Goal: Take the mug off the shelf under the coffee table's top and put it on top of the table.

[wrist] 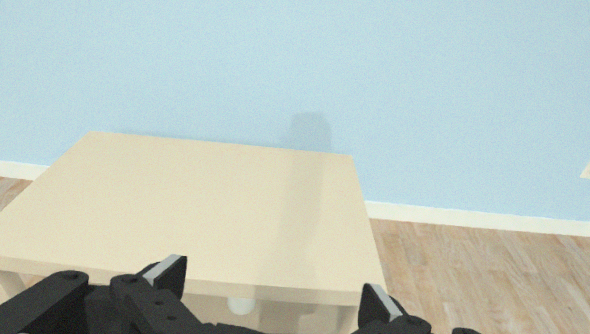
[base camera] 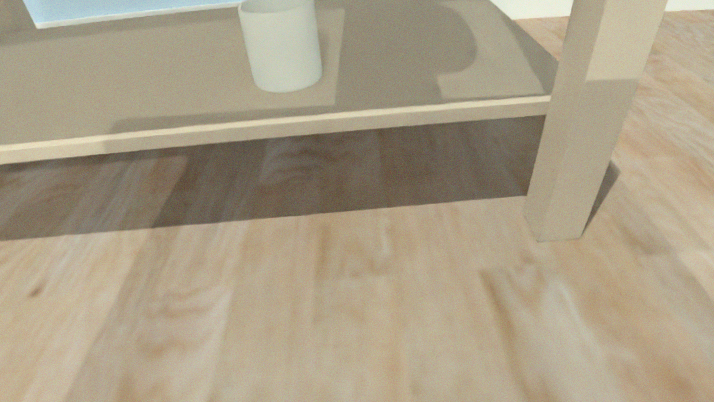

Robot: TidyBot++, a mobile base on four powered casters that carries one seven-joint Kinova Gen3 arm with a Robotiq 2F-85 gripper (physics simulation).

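Places are measured from the arm's base along level axes (x ahead, y up, z right), in centimetres.
Pixels of known places: gripper, fingertip midpoint: (wrist: 273,289).
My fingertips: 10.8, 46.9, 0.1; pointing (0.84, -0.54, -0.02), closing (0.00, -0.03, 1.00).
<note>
Ahead of a thing's pixels: the offset from my fingertips to its top centre, as dx, dy, dz. "spot": to the spot under its first point. Level surfaces: height alone.
A white mug {spot: +42.6, -66.8, -9.1} (base camera: 284,50) stands upright on the lower shelf (base camera: 400,55) of the coffee table, close to the shelf's front edge in the base camera view. In the wrist view a small part of the mug (wrist: 241,305) shows below the front edge of the pale wooden table top {spot: +54.4, -41.6, -22.5} (wrist: 200,200). My gripper (wrist: 273,289) is open, with nothing between its fingers. In the wrist view its fingertips appear over the table's front edge, one on each side of the mug. The mug's handle cannot be made out.
A table leg {spot: +32.5, -74.3, +18.6} (base camera: 575,150) stands to the right of the mug, reaching down to the wood floor {dy -86.6} (base camera: 350,310). A blue wall (wrist: 400,75) with a white baseboard (wrist: 450,216) is behind the table. Floor (wrist: 465,270) also shows right of the table.
</note>
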